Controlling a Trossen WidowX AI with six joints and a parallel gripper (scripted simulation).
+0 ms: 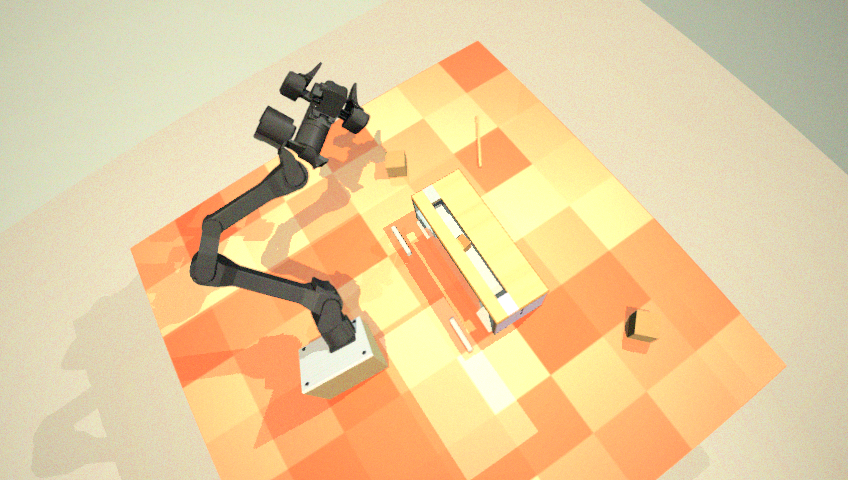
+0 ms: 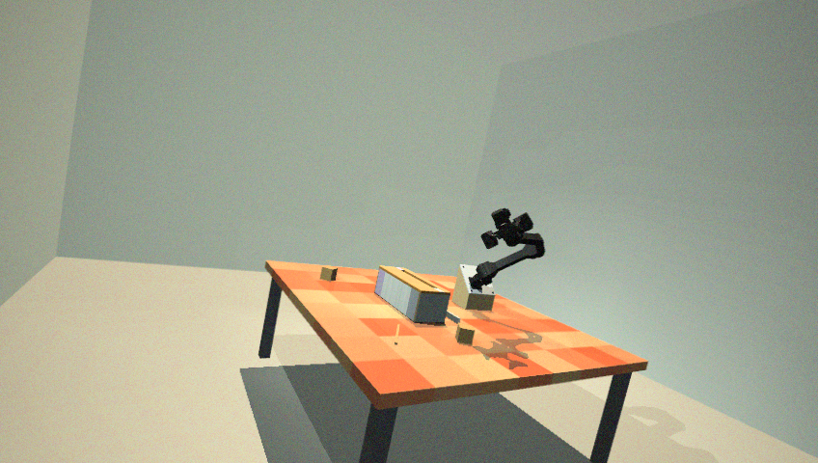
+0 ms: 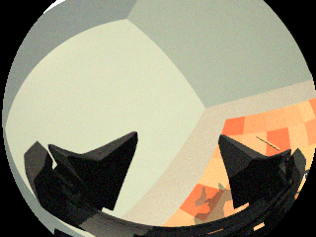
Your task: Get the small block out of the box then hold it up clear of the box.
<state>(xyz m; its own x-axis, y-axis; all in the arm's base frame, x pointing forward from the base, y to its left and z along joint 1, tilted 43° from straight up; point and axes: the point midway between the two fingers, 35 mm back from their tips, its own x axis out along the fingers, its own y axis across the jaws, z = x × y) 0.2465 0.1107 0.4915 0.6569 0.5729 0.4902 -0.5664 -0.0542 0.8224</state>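
Now: the small tan block 36 cm to the right of my gripper tip, 33 cm below it and 10 cm ahead of it. The rest, counted from my gripper tip: long clear-fronted box: 39 cm to the right, 35 cm below, 8 cm ahead; then thin stick: 41 cm below, 31 cm ahead, 6 cm to the right.
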